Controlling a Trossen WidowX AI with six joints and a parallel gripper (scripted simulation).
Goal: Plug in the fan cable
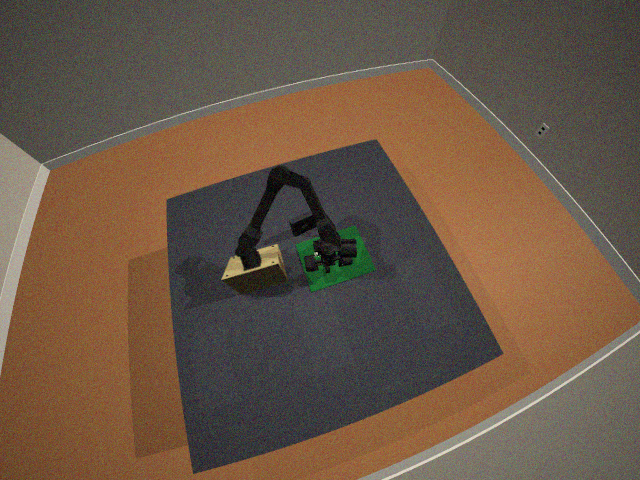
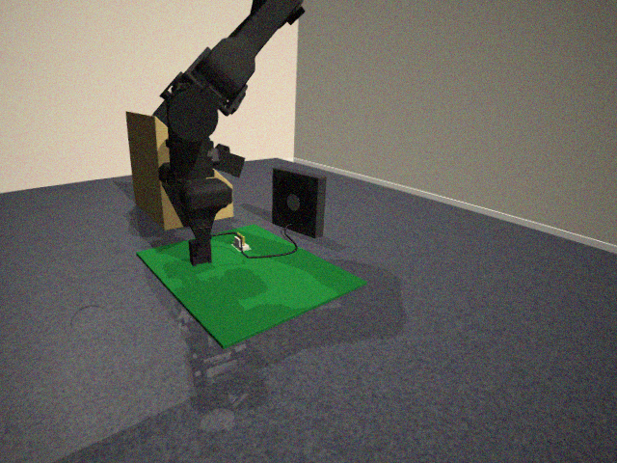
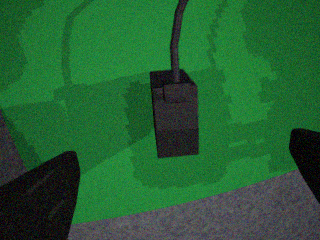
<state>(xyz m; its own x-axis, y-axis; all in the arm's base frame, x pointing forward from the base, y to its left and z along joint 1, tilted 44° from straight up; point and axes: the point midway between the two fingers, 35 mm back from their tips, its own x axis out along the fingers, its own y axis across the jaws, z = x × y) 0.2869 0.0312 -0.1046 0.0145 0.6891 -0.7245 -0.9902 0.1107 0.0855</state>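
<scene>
Now: gripper tip 1 cm to the right of the dark fan plug and 3 cm above it. From my gripper tip the other things lie so: white four-pin fan header: 2 cm behind, 9 cm to the left, 5 cm below; then green board: 5 cm ahead, 6 cm to the left, 7 cm below; then black fan: 4 cm behind, 23 cm to the left, 1 cm above.
</scene>
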